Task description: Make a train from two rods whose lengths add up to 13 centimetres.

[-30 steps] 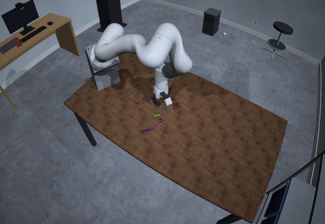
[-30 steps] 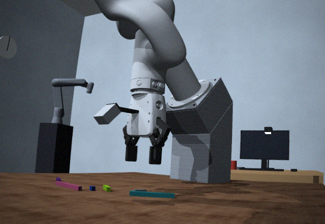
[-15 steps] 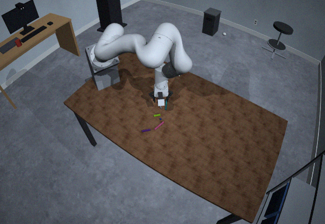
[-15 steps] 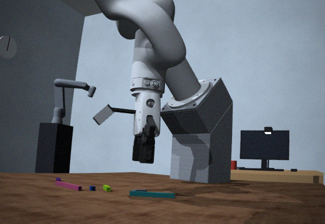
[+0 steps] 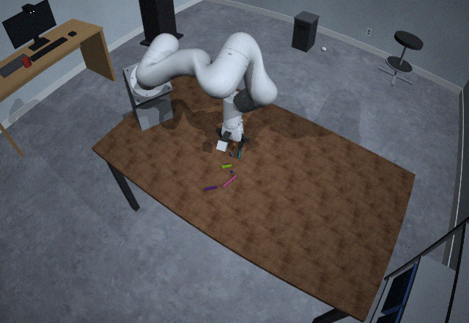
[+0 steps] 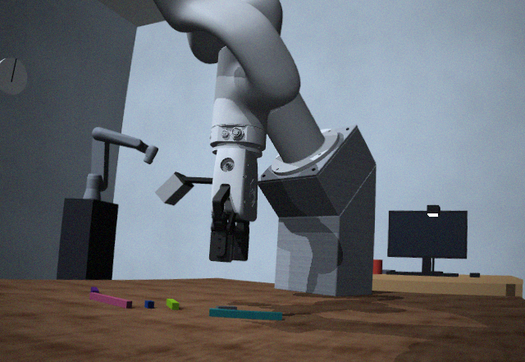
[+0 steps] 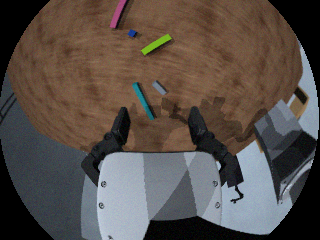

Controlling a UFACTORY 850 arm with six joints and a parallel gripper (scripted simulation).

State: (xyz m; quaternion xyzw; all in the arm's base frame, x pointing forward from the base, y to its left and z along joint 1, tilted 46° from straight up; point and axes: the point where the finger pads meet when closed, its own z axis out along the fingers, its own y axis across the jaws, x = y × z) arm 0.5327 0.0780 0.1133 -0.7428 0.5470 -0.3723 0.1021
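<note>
Now: hand 80 mm above the grey rod. Also, from my hand: blue rod: 60 mm ahead, 100 mm to the right, 80 mm below; turquoise rod: 20 mm ahead, 40 mm to the left, 80 mm below; lime rod: 20 mm ahead, 80 mm to the right, 80 mm below.
</note>
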